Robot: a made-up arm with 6 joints.
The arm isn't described. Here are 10 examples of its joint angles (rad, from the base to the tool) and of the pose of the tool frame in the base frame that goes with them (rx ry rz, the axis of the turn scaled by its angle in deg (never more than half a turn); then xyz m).
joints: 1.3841 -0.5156 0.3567 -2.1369 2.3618 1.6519
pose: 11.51 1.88 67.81 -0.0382 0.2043 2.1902
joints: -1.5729 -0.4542 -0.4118 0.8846 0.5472 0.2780
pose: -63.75 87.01 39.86 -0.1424 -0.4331 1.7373
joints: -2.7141 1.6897 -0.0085 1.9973 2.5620 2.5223
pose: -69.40 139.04 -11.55 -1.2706 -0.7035 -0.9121
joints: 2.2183 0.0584 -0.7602 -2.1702 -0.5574 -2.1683
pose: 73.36 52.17 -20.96 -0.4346 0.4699 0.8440
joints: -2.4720 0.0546 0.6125 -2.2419 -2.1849 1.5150
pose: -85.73 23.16 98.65 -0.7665 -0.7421 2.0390
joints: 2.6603 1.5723 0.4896 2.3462 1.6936 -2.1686
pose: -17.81 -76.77 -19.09 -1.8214 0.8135 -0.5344
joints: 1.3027 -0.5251 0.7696 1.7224 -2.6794 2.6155
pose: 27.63 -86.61 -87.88 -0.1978 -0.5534 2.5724
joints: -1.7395 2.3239 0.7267 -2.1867 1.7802 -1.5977
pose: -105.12 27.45 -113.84 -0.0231 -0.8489 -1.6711
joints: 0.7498 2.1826 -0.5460 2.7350 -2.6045 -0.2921
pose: 102.30 -78.56 1.25 0.0592 0.3036 -0.9002
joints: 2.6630 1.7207 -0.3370 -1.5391 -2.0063 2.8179
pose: -70.97 -4.33 -31.24 -0.5871 0.3757 -0.6903
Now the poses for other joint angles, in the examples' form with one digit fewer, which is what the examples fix.
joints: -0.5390 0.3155 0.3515 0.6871 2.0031 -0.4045
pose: 148.9 61.9 -69.6 1.248 -0.903 1.796
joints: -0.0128 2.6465 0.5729 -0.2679 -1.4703 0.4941
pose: -152.2 -60.0 -55.4 0.203 -0.224 -1.747
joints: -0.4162 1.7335 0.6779 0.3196 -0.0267 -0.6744
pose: 19.5 10.0 72.0 1.698 -0.949 -0.767
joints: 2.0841 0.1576 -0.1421 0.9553 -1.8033 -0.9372
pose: -70.3 55.3 132.2 -0.526 1.122 1.553
